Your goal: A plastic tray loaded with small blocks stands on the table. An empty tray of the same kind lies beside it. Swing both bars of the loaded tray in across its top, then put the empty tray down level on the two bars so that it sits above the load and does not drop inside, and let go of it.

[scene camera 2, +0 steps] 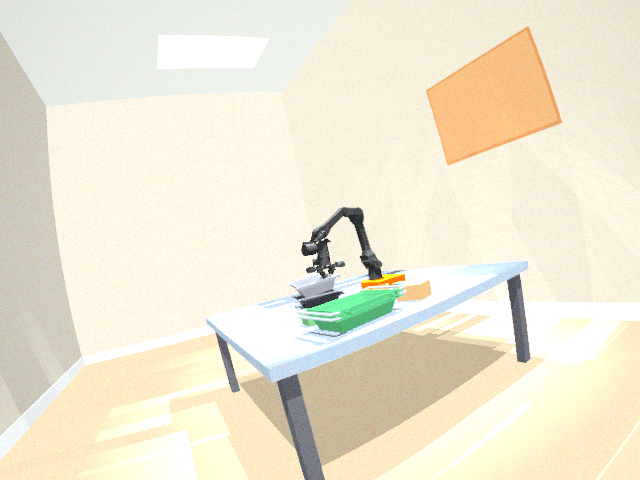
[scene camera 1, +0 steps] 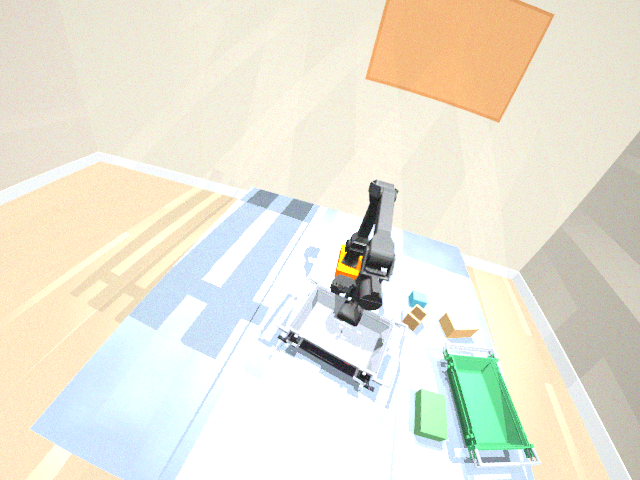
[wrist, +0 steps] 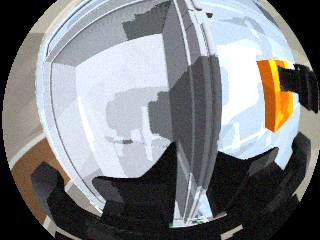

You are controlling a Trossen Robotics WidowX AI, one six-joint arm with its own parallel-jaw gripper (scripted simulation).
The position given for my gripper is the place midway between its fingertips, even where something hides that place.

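My own gripper is there to be seen (scene camera 1: 349,314), and the same gripper appears in the wrist view (wrist: 183,145) as well.
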